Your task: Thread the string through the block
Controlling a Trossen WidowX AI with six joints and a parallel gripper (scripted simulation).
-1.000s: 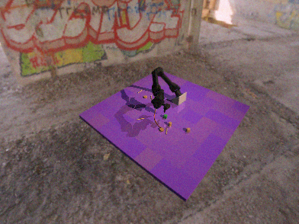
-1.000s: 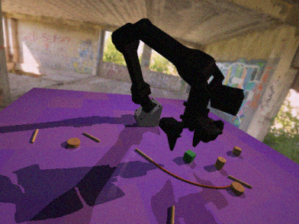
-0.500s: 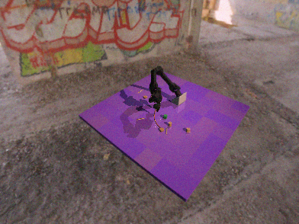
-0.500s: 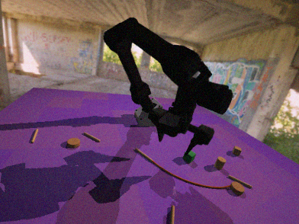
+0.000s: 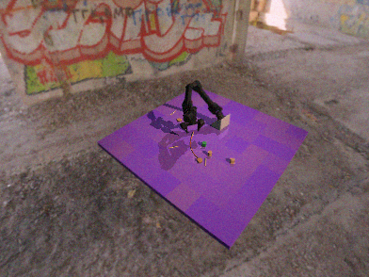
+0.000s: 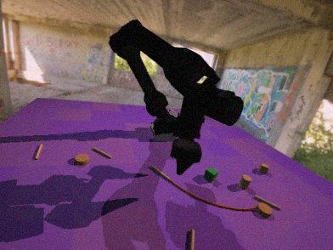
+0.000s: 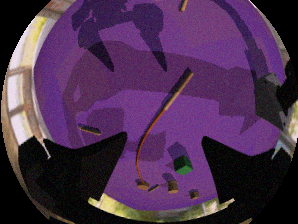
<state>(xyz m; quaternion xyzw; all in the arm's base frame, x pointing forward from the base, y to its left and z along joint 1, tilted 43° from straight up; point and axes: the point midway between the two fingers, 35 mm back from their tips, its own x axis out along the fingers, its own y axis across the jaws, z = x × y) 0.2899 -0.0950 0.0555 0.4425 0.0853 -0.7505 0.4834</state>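
The thin wooden stick is 6 cm below my gripper tip, 3 cm behind it and 2 cm to the right of it. Also, from my gripper tip: green cube (12 cm to the left, 5 cm below, 2 cm ahead).
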